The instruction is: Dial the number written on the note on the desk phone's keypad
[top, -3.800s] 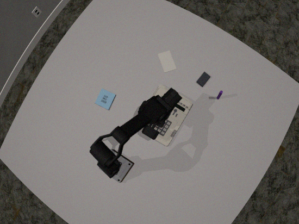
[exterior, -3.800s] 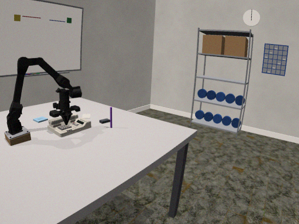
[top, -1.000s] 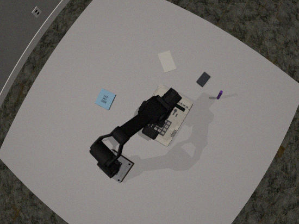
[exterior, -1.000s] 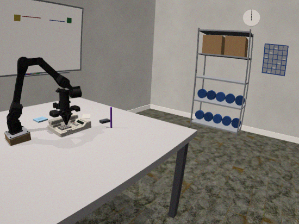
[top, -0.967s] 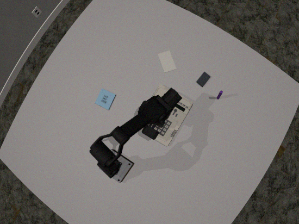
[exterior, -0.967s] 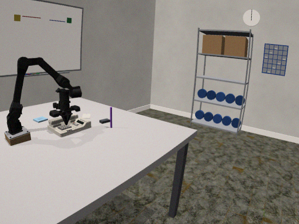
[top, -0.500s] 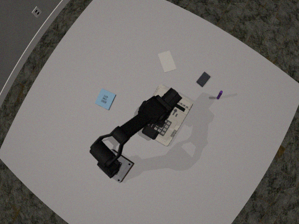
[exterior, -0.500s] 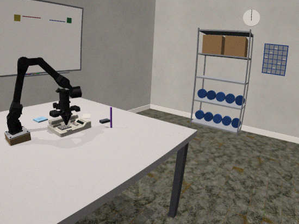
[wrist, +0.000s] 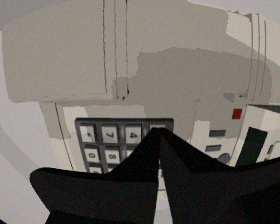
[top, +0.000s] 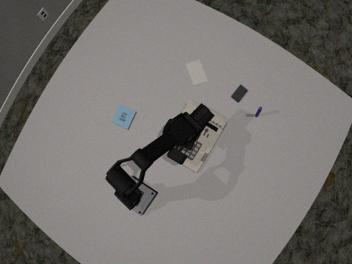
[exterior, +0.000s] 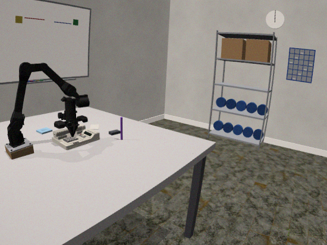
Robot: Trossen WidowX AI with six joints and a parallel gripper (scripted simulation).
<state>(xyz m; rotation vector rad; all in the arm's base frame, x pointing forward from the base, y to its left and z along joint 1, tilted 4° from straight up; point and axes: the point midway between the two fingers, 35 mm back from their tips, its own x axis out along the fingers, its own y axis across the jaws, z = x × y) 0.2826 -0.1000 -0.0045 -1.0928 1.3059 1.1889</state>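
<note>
My hand is 4 cm above the beige desk phone and 2 cm short of it. The rest, counted from my hand: purple stick 20 cm ahead, 19 cm to the right; handset 5 cm to the left, 2 cm below, 2 cm ahead; white card 26 cm ahead, 9 cm to the left, 6 cm below.
</note>
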